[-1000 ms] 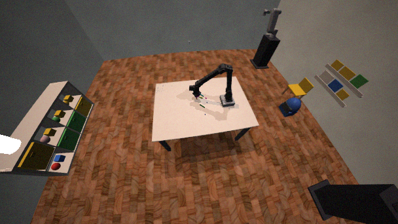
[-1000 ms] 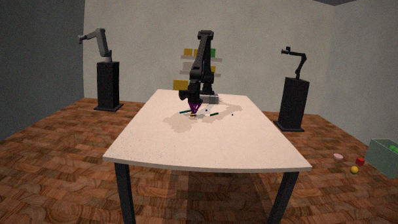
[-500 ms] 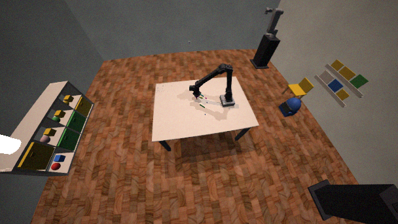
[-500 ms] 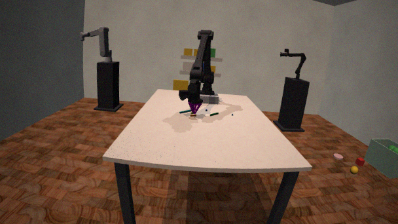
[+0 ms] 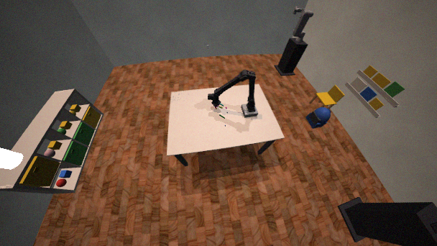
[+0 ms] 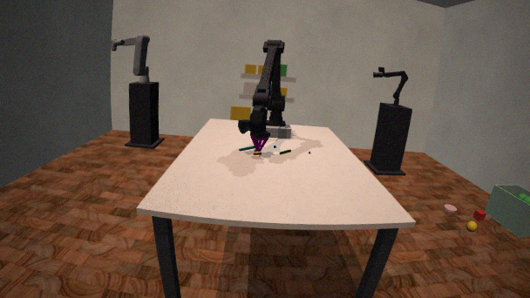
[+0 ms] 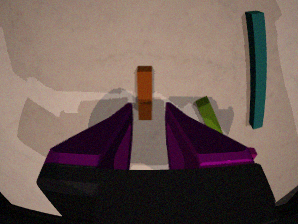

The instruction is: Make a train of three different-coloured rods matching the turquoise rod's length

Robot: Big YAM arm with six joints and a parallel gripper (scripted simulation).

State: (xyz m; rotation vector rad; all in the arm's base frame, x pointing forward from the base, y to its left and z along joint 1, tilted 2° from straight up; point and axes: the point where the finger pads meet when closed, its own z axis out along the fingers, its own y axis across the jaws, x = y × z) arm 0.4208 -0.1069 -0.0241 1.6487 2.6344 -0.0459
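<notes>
The orange rod is 2 cm below my hand. From my hand the other things lie so: magenta rod (13 cm behind, 2 cm to the left, 2 cm below); then lime rod (6 cm behind, 2 cm below); then turquoise rod (7 cm behind, 6 cm to the right, 2 cm below).
</notes>
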